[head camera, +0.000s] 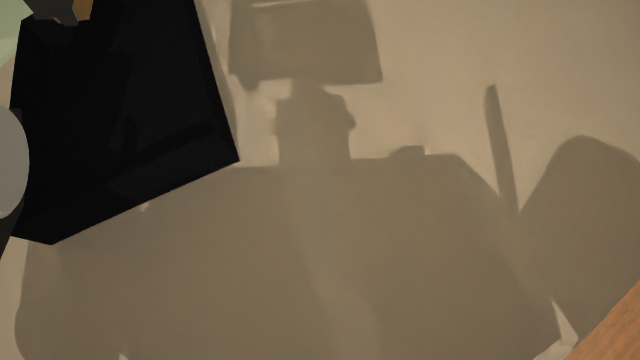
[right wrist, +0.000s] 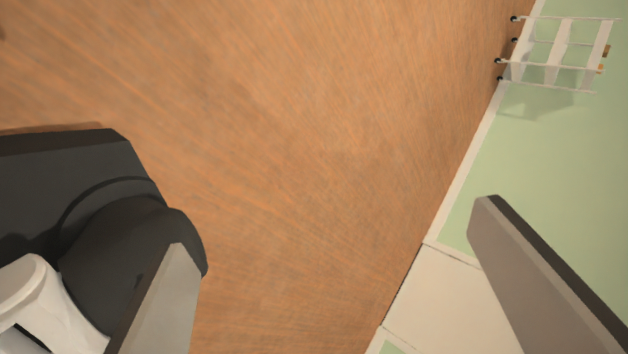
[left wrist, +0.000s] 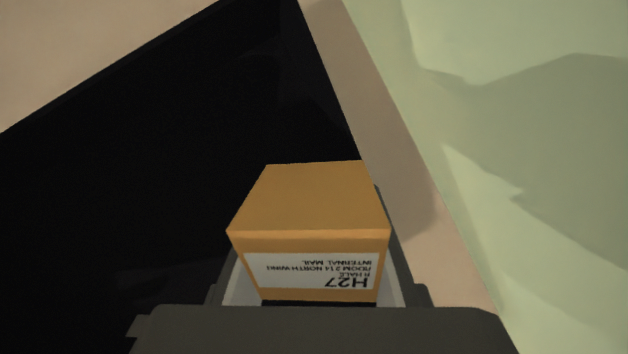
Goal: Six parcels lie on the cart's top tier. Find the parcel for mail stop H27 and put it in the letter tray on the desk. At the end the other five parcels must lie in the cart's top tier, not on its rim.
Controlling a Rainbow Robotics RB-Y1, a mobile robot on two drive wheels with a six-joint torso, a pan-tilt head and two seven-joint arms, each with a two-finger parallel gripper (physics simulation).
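Places are measured from the robot's base along level axes (x ahead, y right, z down), in centimetres.
Pixels of known places: left gripper, between the fingertips: [head camera: 76,3] [left wrist: 316,196]; right gripper, between the fingertips: [right wrist: 329,238].
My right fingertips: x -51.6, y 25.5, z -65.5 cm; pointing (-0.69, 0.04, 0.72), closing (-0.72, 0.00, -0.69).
For each thing: its top centre in the pictures, then the offset to it from my right fingertips. Level surfaces: height alone.
- tan parcel, centre of its top: [left wrist: 332,286] dx +109.4, dy -59.1, dz -41.4 cm
- black letter tray, centre of its top: [left wrist: 170,311] [head camera: 89,59] dx +98.3, dy -52.7, dz -35.9 cm
- beige desk, height of its surface: dz -29.6 cm
The tan parcel [head camera: 83,9] [left wrist: 310,197], labelled H27, is between the fingers of my left gripper [left wrist: 316,196], which is shut on it. The label faces the left wrist camera and reads upside down. In the left wrist view the parcel overlaps the black letter tray [head camera: 212,95] [left wrist: 110,72]; in the head view it shows at the tray's far left end. Its height above the tray is hard to tell. My right gripper [right wrist: 329,238] is open and empty, over the wooden floor. The white cart [right wrist: 559,50] stands far off, with two small parcels [right wrist: 606,50] [right wrist: 600,69] visible at its top.
The tray rests on the beige desk [head camera: 450,45] [left wrist: 50,40], which carries the robot's shadow. A green wall [left wrist: 525,125] [right wrist: 540,160] runs beside the desk. In the right wrist view the robot's black base [right wrist: 65,170] is at the left and a pale panel [right wrist: 445,295] at the lower right.
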